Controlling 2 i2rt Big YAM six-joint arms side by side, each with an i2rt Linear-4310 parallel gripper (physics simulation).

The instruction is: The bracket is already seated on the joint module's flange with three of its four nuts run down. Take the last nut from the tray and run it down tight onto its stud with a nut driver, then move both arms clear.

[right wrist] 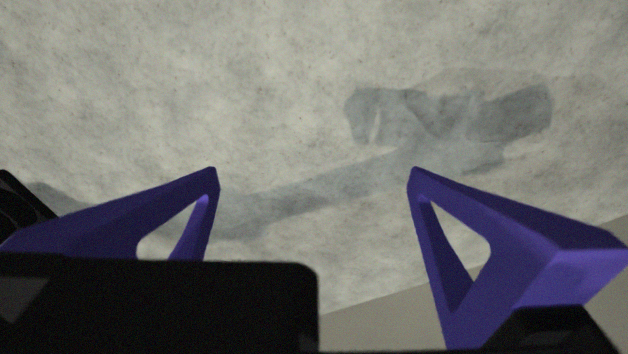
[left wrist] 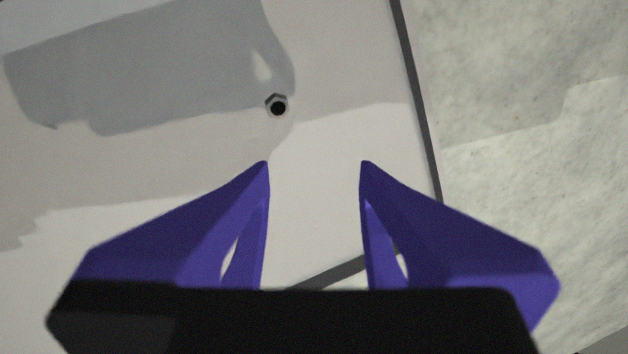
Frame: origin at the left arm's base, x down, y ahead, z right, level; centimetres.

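Seen in the pictures: left gripper, between the fingertips: (left wrist: 314, 175); right gripper, between the fingertips: (right wrist: 313, 177); right arm's base, origin of its link: (right wrist: 19, 199).
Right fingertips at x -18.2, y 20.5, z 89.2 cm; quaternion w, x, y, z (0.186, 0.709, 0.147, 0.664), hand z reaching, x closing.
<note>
Offsets run from my right fingertips to a thing's top centre. "*": to the spot under its first point. Level surfaces: height alone.
A small grey hex nut @(dx +17.3, dy +5.4, dz -68.5 cm) (left wrist: 277, 105) with a dark hole lies on the pale tray @(dx +16.6, dy +19.3, dz -64.5 cm) (left wrist: 330, 210) in the left wrist view, above and a little left of the fingertips, at the edge of a shadow. My left gripper (left wrist: 314, 175) is partly open with nothing between its fingers, and it is apart from the nut. My right gripper (right wrist: 313, 177) is wide open and empty above the mottled table top. The joint module, the bracket and the nut driver do not show in either wrist view.
The tray's dark edge strip @(* dx +17.0, dy +0.6, dz -73.3 cm) (left wrist: 418, 95) runs down the right of the left wrist view, with the mottled table top @(dx +18.2 cm) (left wrist: 530, 175) (right wrist: 200, 90) beyond it. A black object (right wrist: 20, 207) shows at the left edge of the right wrist view. Arm shadows fall on the tray and table.
</note>
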